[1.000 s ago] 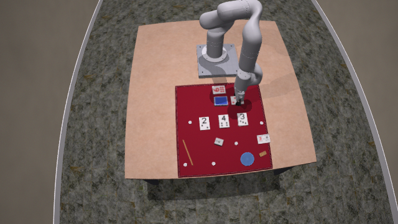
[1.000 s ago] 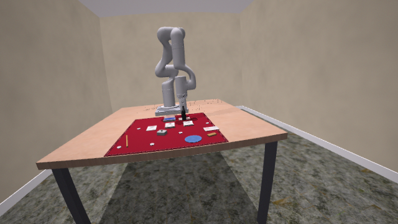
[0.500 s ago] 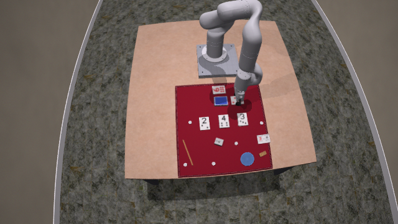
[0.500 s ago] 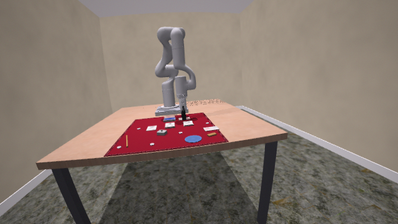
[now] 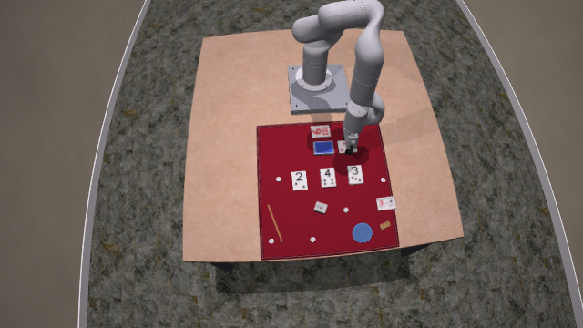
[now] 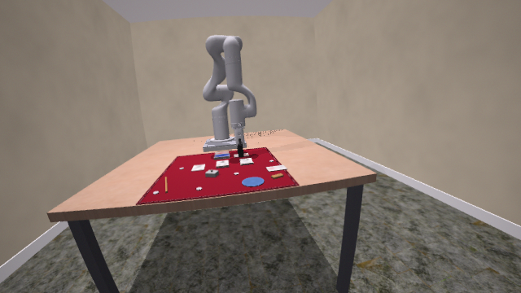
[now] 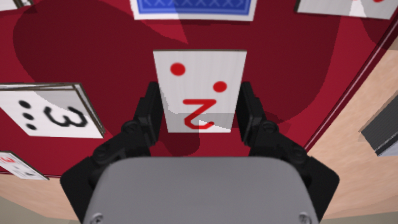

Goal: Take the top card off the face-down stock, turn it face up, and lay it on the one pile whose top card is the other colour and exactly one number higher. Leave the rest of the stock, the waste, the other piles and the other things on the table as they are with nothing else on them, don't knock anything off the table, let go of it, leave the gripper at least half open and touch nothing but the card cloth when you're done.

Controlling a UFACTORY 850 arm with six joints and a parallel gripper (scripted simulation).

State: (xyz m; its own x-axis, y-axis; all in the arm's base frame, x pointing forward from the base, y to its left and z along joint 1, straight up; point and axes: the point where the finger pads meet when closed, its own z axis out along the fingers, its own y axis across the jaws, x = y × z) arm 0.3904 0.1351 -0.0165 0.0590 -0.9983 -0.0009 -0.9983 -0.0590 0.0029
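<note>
My gripper is now 18 cm short of the red card cloth, 11 cm to the left of it and 3 cm above it. Round my hand: blue disc 41 cm ahead, 4 cm to the left, 1 cm below; then grey block 29 cm ahead, 14 cm to the right; then wooden stick 36 cm ahead, 33 cm to the right, 1 cm below.
</note>
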